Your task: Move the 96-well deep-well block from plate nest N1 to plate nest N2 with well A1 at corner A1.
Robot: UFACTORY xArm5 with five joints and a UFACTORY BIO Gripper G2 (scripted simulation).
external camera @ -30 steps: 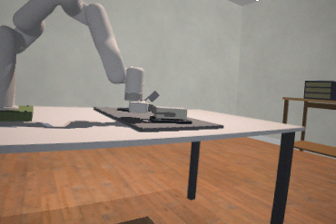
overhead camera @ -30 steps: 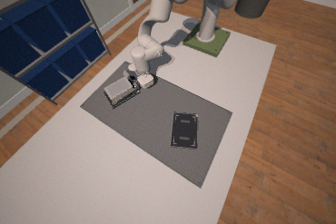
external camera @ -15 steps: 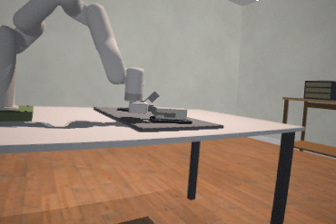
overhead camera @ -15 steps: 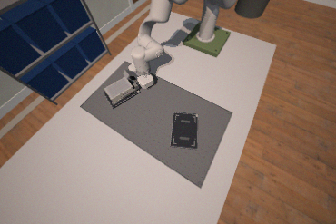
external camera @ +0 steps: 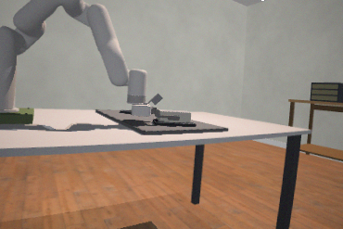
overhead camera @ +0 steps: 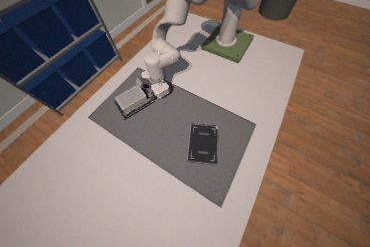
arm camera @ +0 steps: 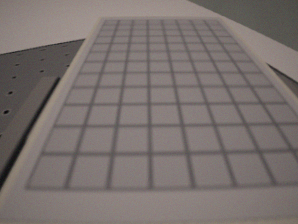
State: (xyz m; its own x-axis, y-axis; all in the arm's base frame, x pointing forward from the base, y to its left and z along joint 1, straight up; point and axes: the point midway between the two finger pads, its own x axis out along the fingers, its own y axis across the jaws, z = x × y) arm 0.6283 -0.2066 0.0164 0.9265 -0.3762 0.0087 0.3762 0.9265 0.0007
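Now: hand 10 mm short of the white 96-well deep-well block. The rest, counted from my hand: grey perforated mat: 200 mm to the left, 40 mm below.
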